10 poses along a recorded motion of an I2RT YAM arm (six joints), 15 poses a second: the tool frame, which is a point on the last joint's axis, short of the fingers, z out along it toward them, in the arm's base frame.
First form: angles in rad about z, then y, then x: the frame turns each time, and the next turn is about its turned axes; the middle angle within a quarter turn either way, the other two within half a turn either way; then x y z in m.
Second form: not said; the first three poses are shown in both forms.
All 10 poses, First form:
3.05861, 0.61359, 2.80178, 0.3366, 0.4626, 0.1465
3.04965, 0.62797, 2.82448, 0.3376, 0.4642, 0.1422
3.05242, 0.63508, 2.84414, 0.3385, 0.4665, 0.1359
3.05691, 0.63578, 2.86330, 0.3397, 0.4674, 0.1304
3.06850, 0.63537, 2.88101, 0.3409, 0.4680, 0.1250
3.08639, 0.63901, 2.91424, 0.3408, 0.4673, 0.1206
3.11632, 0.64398, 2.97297, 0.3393, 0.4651, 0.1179
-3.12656, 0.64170, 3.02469, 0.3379, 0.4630, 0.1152
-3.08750, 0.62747, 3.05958, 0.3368, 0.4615, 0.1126
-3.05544, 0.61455, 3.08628, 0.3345, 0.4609, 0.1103
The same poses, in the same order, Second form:
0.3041, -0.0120, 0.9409, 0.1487, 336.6, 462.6, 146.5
0.3116, -0.0056, 0.9404, 0.1360, 337.6, 464.2, 142.2
0.3148, -0.0043, 0.9406, 0.1269, 338.5, 466.5, 135.9
0.3148, -0.0035, 0.9417, 0.1185, 339.7, 467.4, 130.4
0.3140, -0.0061, 0.9428, 0.1120, 340.9, 468.0, 125.0
0.3149, -0.0096, 0.9439, 0.0990, 340.8, 467.3, 120.6
0.3163, -0.0147, 0.9455, 0.0759, 339.3, 465.1, 117.9
0.3144, -0.0255, 0.9472, 0.0578, 337.9, 463.0, 115.2
0.3072, -0.0383, 0.9497, 0.0473, 336.8, 461.5, 112.6
0.3009, -0.0494, 0.9516, 0.0394, 334.5, 460.9, 110.3

